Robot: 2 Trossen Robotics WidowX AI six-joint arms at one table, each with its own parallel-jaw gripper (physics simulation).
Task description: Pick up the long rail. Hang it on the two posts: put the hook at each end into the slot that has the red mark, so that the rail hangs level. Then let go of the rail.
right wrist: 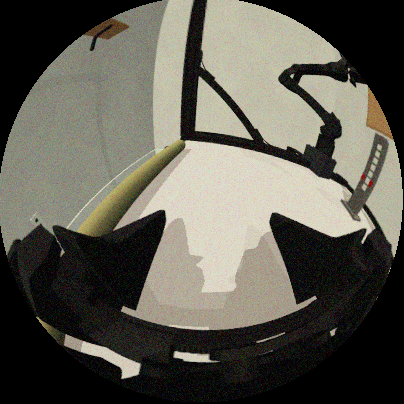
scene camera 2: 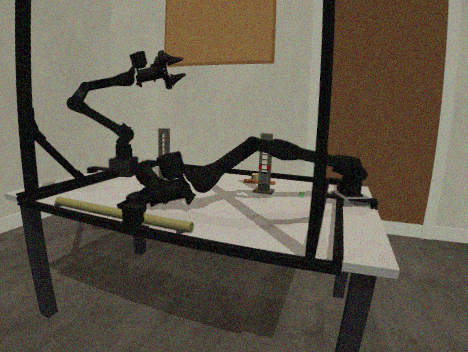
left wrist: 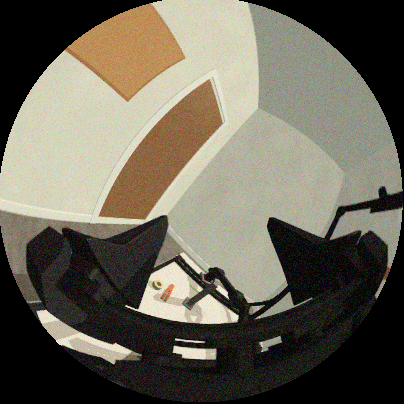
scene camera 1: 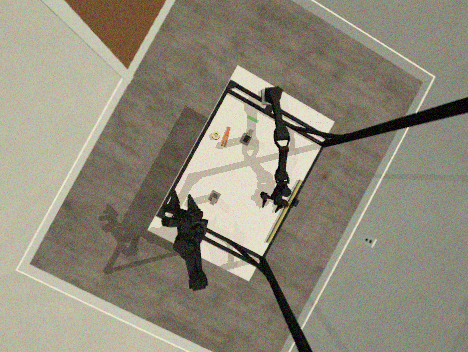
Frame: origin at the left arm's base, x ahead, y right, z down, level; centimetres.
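Seen in the pictures: left gripper, fingertip midpoint: [scene camera 2: 184, 66] [left wrist: 219, 221] [scene camera 1: 181, 192]; right gripper, fingertip midpoint: [right wrist: 220, 216] [scene camera 2: 125, 200] [scene camera 1: 268, 210]; left arm's base, link origin: [right wrist: 322, 152] [scene camera 2: 123, 157] [scene camera 1: 197, 229]; right arm's base, link origin: [scene camera 2: 350, 194] [left wrist: 206, 277] [scene camera 1: 269, 96].
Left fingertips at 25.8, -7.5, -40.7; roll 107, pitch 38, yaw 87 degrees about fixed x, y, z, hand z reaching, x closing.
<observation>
Pixels of each thing's top centre, then the offset from my left fingertips to it, as dx, dy, dz. Level surfaces: height alone.
- long yellow-green rail, top centre: [right wrist: 83, 217] [scene camera 2: 112, 208] [scene camera 1: 285, 212] -5.2, +61.1, +45.7
- orange object, top centre: [left wrist: 168, 291] [scene camera 1: 226, 136] +34.8, +12.2, +47.1
- round yellowish ring, top centre: [left wrist: 158, 283] [scene camera 1: 216, 135] +33.9, +5.7, +45.8
- green strip, top centre: [scene camera 1: 252, 119] +49.9, +26.9, +48.2
- table, surface height: dz +48.3
The long yellow-green rail [scene camera 1: 276, 226] [scene camera 2: 170, 221] [right wrist: 131, 191] lies along the table's near edge in scene camera 2; its hooks cannot be made out. Two grey slotted posts stand apart: one post [scene camera 1: 214, 196] [scene camera 2: 163, 132] [right wrist: 356, 202] nearer the left arm, the other post [scene camera 1: 246, 138] [scene camera 2: 265, 182] [left wrist: 198, 297] nearer the right arm. Red marks show low on the first in the right wrist view, and on the second in scene camera 2. My left gripper [scene camera 1: 181, 196] [scene camera 2: 183, 67] [left wrist: 219, 221] is open, high above the table. My right gripper [scene camera 1: 270, 207] [right wrist: 220, 216] is open and empty, low beside the rail.
An orange object [scene camera 1: 225, 136] [left wrist: 168, 292], a round yellowish ring [scene camera 1: 215, 132] and a green strip [scene camera 1: 252, 119] lie beyond the second post. A black frame [scene camera 2: 240, 251] runs around the table [scene camera 2: 370, 250], with tall uprights. The right forearm crosses above the table.
</observation>
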